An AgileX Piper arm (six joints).
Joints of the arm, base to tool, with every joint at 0 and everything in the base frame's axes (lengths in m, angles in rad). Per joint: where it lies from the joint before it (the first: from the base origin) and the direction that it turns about. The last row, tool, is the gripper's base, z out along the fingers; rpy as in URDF.
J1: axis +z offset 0 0 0.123
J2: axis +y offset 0 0 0
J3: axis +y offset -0.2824 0 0.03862
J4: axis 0.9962 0 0.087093 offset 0.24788 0 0.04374
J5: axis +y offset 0 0 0
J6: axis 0.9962 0 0.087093 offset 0.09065 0 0.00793
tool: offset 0 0 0 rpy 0 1.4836 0
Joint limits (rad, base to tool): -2.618..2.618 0..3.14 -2.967..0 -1.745..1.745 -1.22..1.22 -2.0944..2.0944
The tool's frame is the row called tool.
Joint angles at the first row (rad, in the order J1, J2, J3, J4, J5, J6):
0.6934 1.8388 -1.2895 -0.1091 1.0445 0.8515
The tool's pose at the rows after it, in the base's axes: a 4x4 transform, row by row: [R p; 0 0 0 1], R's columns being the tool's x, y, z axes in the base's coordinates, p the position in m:
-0.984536 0.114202 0.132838 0.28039; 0.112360 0.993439 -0.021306 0.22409; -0.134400 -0.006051 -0.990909 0.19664; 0 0 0 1
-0.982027 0.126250 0.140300 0.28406; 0.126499 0.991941 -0.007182 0.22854; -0.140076 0.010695 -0.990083 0.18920; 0 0 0 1
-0.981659 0.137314 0.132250 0.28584; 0.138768 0.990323 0.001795 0.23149; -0.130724 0.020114 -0.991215 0.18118; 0 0 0 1
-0.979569 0.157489 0.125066 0.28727; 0.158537 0.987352 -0.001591 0.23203; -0.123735 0.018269 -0.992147 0.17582; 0 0 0 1
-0.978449 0.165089 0.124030 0.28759; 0.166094 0.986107 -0.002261 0.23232; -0.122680 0.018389 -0.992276 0.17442; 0 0 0 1
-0.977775 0.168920 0.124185 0.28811; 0.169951 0.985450 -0.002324 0.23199; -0.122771 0.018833 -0.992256 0.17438; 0 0 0 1
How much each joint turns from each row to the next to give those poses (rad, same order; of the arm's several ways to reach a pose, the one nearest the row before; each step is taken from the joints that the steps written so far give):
0.0067 0.0229 -0.0077 -0.0116 -0.0361 0.0227
0.0014 0.0242 -0.0045 0.0043 -0.0346 0.0153
0.0000 0.0220 0.0004 0.0131 -0.0225 0.0069
-0.0019 0.0146 0.0000 0.0022 -0.0072 0.0180
0.0000 0.0039 0.0000 0.0000 -0.0026 0.0080
-0.0016 0.0006 -0.0008 0.0000 0.0000 0.0023

